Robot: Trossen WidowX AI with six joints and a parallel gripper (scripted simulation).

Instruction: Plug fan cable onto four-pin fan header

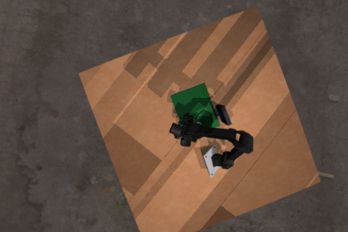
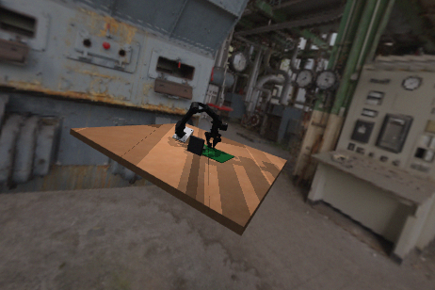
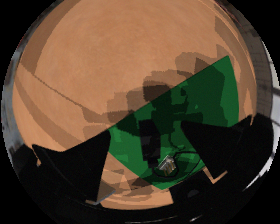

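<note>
The green board is 90 mm ahead of my gripper tip, 90 mm to the right of it and 30 mm below it. Round my gripper tip: black plug: 10 mm to the right, 10 mm above; then black fan: 30 mm ahead, 240 mm to the right, 40 mm above.
</note>
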